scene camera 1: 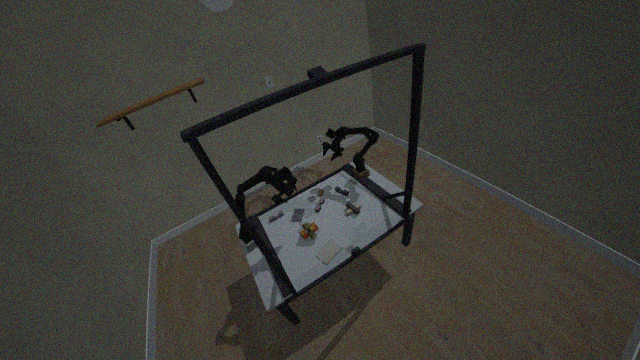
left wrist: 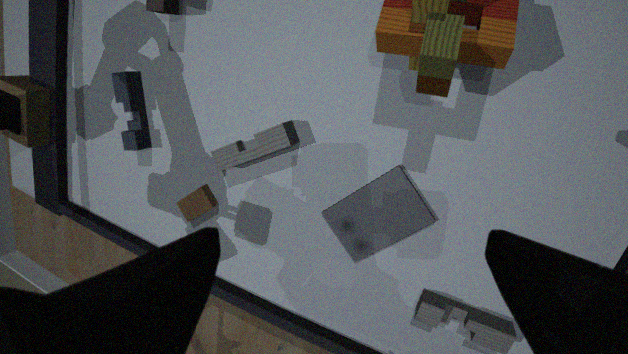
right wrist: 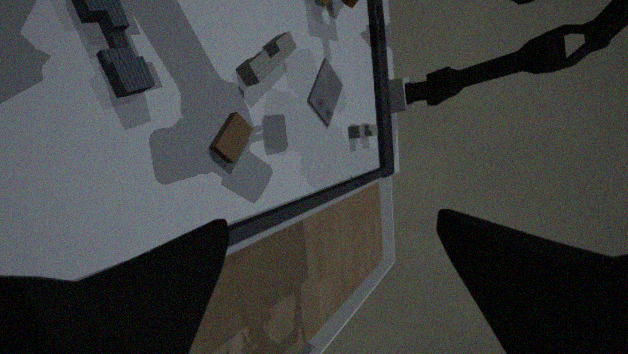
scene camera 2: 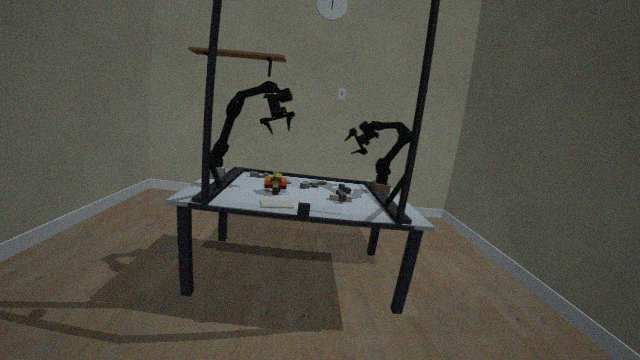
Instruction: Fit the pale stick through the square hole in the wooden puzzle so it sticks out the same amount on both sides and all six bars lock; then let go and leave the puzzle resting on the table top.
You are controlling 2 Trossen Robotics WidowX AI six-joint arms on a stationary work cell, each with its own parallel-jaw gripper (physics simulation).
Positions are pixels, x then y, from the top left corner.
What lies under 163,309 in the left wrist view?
The left gripper.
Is the right gripper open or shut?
Open.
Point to a black frame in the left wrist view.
At 47,33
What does the left gripper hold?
Nothing.
